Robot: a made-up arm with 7 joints. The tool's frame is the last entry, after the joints.
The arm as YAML. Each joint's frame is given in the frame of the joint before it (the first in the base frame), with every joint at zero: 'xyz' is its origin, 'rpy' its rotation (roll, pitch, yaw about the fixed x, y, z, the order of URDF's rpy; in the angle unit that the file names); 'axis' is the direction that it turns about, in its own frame. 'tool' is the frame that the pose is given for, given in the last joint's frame.
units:
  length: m
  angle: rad
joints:
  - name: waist
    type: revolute
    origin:
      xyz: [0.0, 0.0, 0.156]
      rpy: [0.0, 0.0, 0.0]
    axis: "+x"
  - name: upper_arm
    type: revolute
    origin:
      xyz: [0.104, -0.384, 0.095]
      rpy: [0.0, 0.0, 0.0]
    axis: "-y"
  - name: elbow
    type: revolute
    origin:
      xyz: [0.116, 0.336, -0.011]
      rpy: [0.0, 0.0, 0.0]
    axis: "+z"
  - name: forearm
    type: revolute
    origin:
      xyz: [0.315, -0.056, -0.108]
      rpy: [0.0, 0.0, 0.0]
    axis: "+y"
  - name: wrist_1
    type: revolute
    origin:
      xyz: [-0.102, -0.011, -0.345]
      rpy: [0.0, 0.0, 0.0]
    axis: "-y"
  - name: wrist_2
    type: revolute
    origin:
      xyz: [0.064, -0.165, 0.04]
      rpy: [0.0, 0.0, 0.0]
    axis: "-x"
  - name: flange
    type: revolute
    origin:
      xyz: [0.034, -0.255, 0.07]
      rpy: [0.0, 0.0, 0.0]
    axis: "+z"
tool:
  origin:
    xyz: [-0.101, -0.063, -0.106]
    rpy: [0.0, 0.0, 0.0]
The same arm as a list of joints. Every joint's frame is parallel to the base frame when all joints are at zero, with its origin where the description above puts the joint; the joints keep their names.
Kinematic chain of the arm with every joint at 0, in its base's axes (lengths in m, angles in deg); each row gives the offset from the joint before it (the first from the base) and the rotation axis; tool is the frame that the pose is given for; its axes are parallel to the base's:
waist: xyz 0 0 0.156 axis +x
upper_arm: xyz 0.104 -0.384 0.095 axis -y
elbow: xyz 0.116 0.336 -0.011 axis +z
forearm: xyz 0.315 -0.056 -0.108 axis +y
wrist_1: xyz -0.102 -0.011 -0.345 axis -y
wrist_2: xyz 0.064 -0.165 0.04 axis -x
flange: xyz 0.034 -0.255 0.07 axis +z
tool: xyz -0.101 -0.063 -0.106

